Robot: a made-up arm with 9 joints. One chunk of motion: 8 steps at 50 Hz.
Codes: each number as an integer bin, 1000 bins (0 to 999) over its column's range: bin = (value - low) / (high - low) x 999, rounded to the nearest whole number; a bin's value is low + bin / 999 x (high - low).
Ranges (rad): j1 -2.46..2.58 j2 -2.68..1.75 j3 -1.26..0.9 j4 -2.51..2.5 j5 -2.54..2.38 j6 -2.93..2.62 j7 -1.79..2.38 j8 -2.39..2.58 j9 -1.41..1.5
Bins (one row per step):
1: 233 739 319 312 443 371 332 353 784
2: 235 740 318 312 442 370 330 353 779
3: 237 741 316 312 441 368 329 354 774
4: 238 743 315 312 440 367 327 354 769
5: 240 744 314 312 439 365 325 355 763
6: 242 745 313 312 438 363 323 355 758
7: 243 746 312 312 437 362 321 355 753
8: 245 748 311 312 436 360 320 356 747
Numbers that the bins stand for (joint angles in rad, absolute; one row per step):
1: -1.2845 0.5970 -0.5703 -0.9453 -0.3583 -0.8689 -0.4042 -0.6338 0.8737
2: -1.2744 0.6015 -0.5724 -0.9453 -0.3632 -0.8744 -0.4125 -0.6338 0.8592
3: -1.2643 0.6059 -0.5768 -0.9453 -0.3681 -0.8856 -0.4167 -0.6289 0.8446
4: -1.2593 0.6148 -0.5789 -0.9453 -0.3730 -0.8911 -0.4250 -0.6289 0.8300
5: -1.2492 0.6192 -0.5811 -0.9453 -0.3780 -0.9022 -0.4334 -0.6239 0.8126
6: -1.2391 0.6237 -0.5832 -0.9453 -0.3829 -0.9133 -0.4417 -0.6239 0.7980
7: -1.2341 0.6281 -0.5854 -0.9453 -0.3878 -0.9189 -0.4501 -0.6239 0.7834
8: -1.2240 0.6370 -0.5876 -0.9453 -0.3927 -0.9300 -0.4543 -0.6189 0.7659

